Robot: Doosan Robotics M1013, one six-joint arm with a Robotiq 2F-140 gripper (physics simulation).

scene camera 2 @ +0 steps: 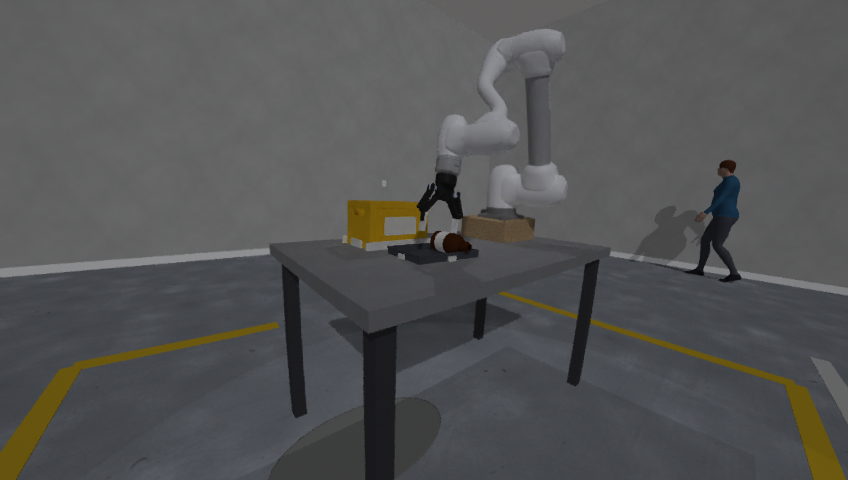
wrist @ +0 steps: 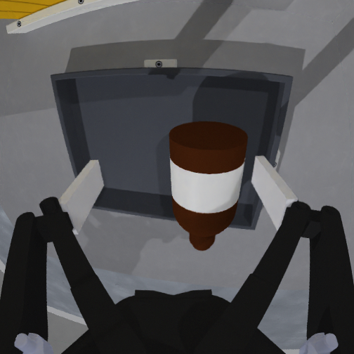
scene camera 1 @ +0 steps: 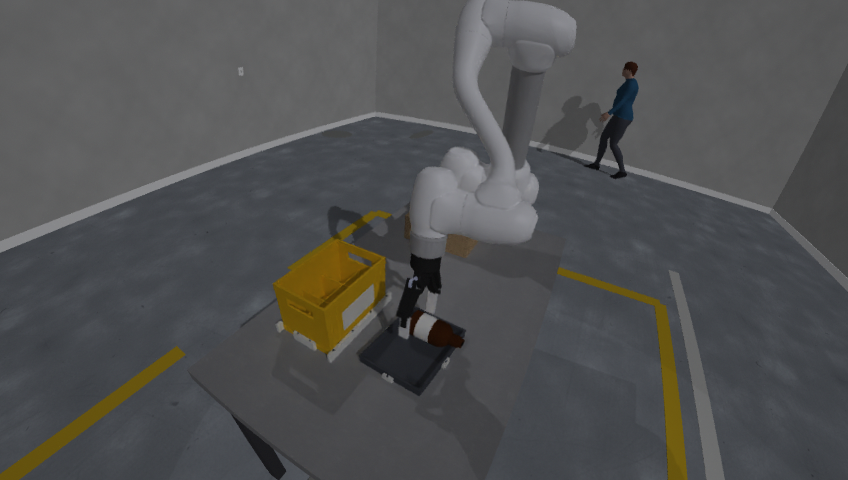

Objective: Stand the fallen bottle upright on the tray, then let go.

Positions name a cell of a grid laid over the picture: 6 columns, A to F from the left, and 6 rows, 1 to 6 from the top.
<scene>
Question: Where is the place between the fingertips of my gripper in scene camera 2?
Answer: At D3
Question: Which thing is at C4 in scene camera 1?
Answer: My gripper.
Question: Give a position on a brown bottle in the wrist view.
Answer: D3
</scene>
